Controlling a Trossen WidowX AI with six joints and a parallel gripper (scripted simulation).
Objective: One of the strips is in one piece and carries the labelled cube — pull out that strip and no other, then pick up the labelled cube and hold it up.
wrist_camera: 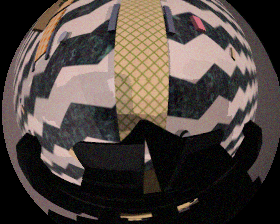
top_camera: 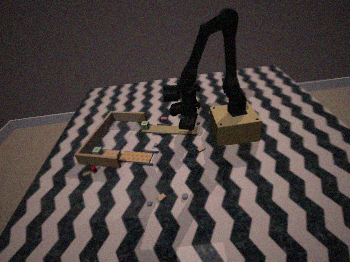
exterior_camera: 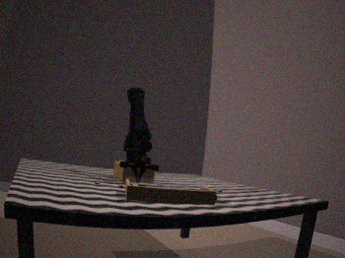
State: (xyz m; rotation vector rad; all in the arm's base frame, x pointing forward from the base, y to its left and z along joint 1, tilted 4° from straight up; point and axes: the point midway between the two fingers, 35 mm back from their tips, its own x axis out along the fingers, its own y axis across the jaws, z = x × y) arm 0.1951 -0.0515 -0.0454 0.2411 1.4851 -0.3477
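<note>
Now: gripper tip 11 cm short of the pink block and 13 cm to the left of it. The rest, counted from my gripper tip: red piece 42 cm ahead, 14 cm to the left, 1 cm above.
</note>
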